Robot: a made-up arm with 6 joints. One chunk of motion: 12 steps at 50 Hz.
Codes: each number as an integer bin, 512 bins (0 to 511) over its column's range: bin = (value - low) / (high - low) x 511, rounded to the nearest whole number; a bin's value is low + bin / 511 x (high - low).
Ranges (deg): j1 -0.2..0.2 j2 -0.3..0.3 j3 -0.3..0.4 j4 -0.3..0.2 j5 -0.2..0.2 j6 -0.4..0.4
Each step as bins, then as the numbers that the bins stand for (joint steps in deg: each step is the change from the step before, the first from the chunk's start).
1 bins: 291 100 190 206 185 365
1 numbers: 0.028 -0.183 -0.040 -0.098 -0.055 0.171
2 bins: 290 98 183 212 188 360
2 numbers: 0.027 -0.185 -0.049 -0.093 -0.053 0.164
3 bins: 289 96 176 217 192 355
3 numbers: 0.026 -0.187 -0.059 -0.088 -0.050 0.156
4 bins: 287 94 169 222 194 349
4 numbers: 0.025 -0.190 -0.068 -0.083 -0.048 0.146
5 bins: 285 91 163 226 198 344
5 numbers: 0.023 -0.193 -0.077 -0.079 -0.045 0.139
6 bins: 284 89 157 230 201 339
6 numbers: 0.022 -0.195 -0.085 -0.075 -0.043 0.131
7 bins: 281 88 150 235 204 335
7 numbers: 0.020 -0.197 -0.095 -0.070 -0.040 0.124
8 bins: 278 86 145 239 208 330
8 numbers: 0.018 -0.199 -0.101 -0.066 -0.037 0.117
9 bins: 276 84 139 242 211 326
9 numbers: 0.016 -0.201 -0.110 -0.063 -0.035 0.110
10 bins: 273 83 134 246 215 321
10 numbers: 0.014 -0.203 -0.116 -0.059 -0.032 0.103
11 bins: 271 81 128 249 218 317
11 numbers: 0.012 -0.205 -0.125 -0.056 -0.029 0.096
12 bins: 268 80 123 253 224 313
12 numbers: 0.010 -0.206 -0.132 -0.052 -0.025 0.090
